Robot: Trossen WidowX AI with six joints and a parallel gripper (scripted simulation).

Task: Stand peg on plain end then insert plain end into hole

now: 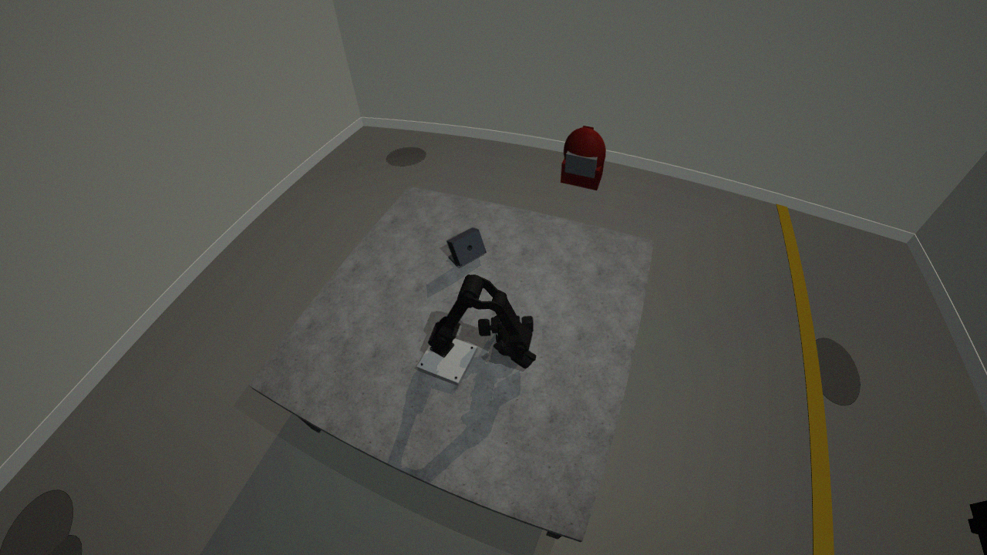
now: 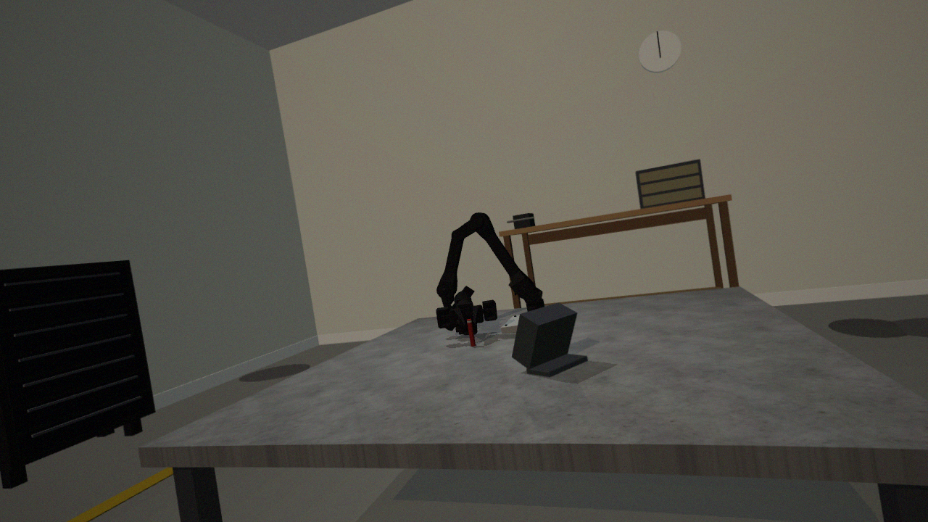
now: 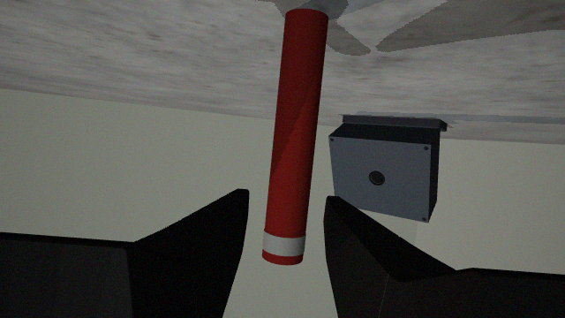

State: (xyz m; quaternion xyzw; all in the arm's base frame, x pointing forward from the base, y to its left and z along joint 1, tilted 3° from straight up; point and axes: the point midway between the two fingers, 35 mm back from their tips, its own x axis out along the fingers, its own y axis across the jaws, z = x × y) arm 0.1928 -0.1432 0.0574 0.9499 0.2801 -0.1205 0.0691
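My gripper tip is now 10 mm above the red peg. Round my gripper tip: grey sloped panel (310 mm to the left, 210 mm ahead, 10 mm above).
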